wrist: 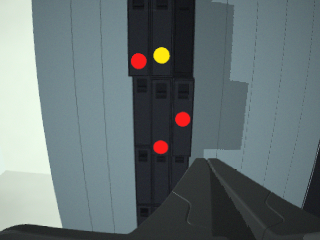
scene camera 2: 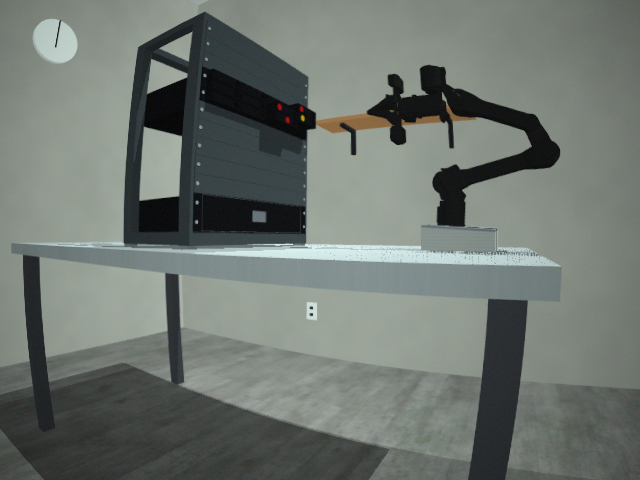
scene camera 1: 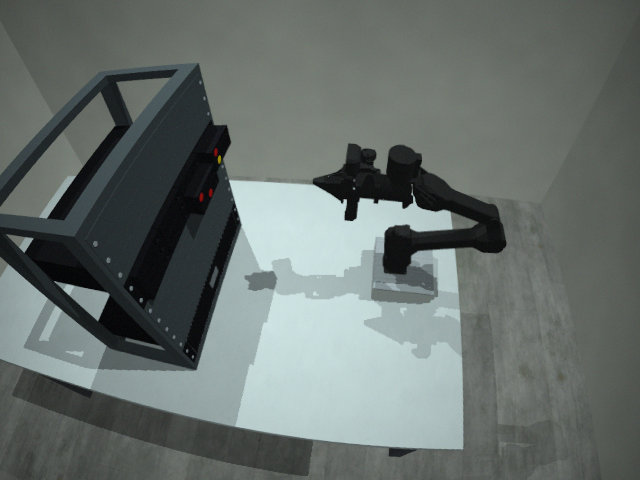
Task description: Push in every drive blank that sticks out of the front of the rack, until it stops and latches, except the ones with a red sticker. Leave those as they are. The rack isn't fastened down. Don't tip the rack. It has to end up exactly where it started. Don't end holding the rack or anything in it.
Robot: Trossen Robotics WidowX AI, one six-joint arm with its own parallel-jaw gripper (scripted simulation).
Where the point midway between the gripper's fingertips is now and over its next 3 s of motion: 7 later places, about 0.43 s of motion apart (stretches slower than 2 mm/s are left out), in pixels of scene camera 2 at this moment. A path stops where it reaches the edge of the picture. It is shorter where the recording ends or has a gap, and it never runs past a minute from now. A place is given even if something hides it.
My gripper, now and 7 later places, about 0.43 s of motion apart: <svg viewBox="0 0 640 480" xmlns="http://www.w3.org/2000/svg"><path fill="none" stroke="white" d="M367 112L364 112L355 114L342 118L330 120L322 121L319 121L313 123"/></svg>
